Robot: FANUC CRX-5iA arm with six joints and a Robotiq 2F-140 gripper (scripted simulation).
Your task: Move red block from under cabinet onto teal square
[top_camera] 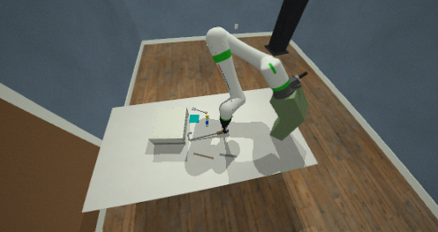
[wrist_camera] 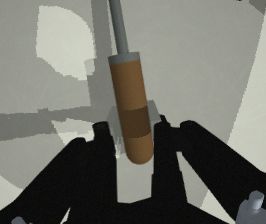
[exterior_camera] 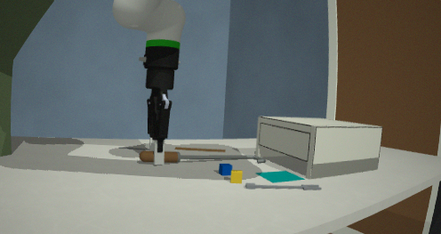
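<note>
The blue block is 12 cm ahead of my hand, 15 cm to the right of it and 3 cm below it. Round my hand: yellow cube: 10 cm ahead, 22 cm to the right, 3 cm below; then hooked tool: 14 cm ahead, 5 cm to the right, 2 cm below; then grey rod: 4 cm ahead, 21 cm to the left, 4 cm below.
</note>
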